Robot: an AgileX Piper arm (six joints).
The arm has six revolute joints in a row. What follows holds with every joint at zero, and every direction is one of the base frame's. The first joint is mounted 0.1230 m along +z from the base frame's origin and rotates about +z. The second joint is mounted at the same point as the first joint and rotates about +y. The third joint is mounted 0.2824 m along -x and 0.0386 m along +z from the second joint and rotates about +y. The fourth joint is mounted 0.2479 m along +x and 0.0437 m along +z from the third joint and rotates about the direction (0.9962, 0, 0.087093). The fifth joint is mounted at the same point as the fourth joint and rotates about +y. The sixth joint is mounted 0.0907 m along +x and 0.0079 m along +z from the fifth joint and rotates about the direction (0.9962, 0, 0.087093). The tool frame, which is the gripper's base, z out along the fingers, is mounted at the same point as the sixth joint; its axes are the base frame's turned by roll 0.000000, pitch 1.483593 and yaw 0.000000 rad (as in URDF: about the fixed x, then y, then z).
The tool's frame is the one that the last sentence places.
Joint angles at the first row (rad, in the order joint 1, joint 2, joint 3, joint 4, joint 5, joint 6):
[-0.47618 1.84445 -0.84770 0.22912 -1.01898 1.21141]
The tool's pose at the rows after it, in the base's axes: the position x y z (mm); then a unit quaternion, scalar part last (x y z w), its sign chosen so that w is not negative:
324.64 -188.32 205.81 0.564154 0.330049 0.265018 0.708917
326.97 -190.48 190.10 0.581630 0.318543 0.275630 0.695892
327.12 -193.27 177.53 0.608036 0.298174 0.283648 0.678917
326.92 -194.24 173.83 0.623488 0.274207 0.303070 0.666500
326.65 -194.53 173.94 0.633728 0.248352 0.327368 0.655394
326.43 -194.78 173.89 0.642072 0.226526 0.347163 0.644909
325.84 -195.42 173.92 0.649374 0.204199 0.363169 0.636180
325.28 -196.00 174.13 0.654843 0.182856 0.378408 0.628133
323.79 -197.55 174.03 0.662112 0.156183 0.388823 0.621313
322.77 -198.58 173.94 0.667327 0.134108 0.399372 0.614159
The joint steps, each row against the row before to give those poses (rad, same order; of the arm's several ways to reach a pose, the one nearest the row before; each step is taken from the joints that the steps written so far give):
[-0.00001 0.02604 0.00001 0.00213 -0.07695 0.04990]
[0.00000 0.04658 -0.00001 0.00818 -0.02136 0.05253]
[0.00001 0.03144 0.00003 0.03100 0.00347 0.05455]
[-0.00001 0.00938 -0.00001 0.01205 0.00002 0.06878]
[-0.00001 0.00002 0.00000 0.00458 -0.00192 0.07498]
[0.00003 0.00001 -0.00002 0.00423 0.00001 0.06277]
[0.00000 0.00001 0.00000 0.01049 -0.00185 0.05409]
[0.00000 -0.00001 -0.00001 0.00932 -0.00361 0.05113]
[0.00000 0.00001 0.00001 0.02602 -0.00289 0.04457]
[-0.00001 -0.00001 -0.00002 0.01754 -0.00175 0.04197]

